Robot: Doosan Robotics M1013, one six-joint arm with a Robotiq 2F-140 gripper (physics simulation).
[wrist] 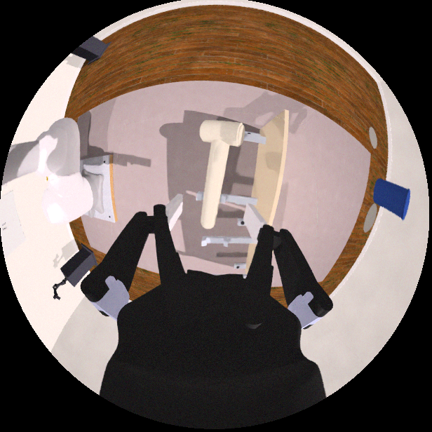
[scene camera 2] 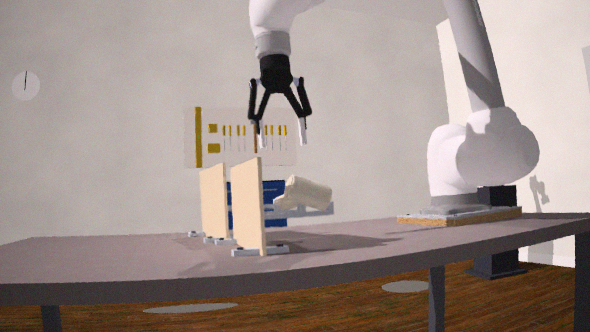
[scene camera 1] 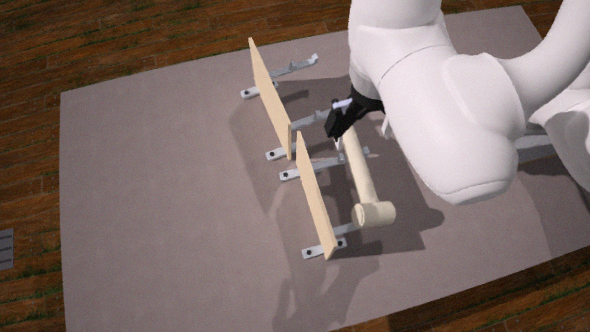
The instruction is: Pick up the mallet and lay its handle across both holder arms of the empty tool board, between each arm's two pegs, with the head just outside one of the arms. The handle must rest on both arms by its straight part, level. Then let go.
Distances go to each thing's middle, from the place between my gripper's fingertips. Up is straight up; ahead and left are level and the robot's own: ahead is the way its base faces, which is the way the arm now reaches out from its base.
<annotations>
I see my gripper 10 mm past the cream mallet (scene camera 1: 370,212), 20 mm to the right of it and 120 mm above it.
</annotations>
